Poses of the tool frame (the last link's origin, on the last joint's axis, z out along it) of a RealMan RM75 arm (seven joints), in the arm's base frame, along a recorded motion.
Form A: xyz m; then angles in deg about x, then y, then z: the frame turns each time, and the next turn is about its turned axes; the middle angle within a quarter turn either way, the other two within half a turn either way.
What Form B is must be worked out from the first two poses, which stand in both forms.
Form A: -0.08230 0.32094 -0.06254 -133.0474 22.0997 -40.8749
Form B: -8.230 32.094 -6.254 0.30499 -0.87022 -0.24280 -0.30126
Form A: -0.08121 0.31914 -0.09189 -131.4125 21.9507 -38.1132
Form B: -8.121 31.914 -9.189 0.32510 -0.87131 -0.21811 -0.29589
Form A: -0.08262 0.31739 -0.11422 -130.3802 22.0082 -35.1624
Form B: -8.262 31.739 -11.422 0.34032 -0.87359 -0.19278 -0.28958
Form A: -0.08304 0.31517 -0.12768 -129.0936 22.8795 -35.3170
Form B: -8.304 31.517 -12.768 0.34706 -0.86916 -0.18723 -0.29843
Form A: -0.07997 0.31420 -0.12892 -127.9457 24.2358 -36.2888
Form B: -7.997 31.420 -12.892 0.34894 -0.86356 -0.18606 -0.31286
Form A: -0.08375 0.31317 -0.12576 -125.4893 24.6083 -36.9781
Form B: -8.375 31.317 -12.576 0.36427 -0.85467 -0.18289 -0.32156
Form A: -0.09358 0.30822 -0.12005 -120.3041 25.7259 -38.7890
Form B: -9.358 30.822 -12.005 0.39356 -0.83439 -0.17628 -0.34326
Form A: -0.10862 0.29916 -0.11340 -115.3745 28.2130 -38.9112
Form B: -10.862 29.916 -11.340 0.42021 -0.81625 -0.15017 -0.36689
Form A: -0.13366 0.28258 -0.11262 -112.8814 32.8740 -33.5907
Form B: -13.366 28.258 -11.262 0.43946 -0.81036 -0.08120 -0.37894
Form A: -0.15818 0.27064 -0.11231 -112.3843 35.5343 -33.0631
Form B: -15.818 27.064 -11.231 0.43582 -0.80688 -0.06238 -0.39384
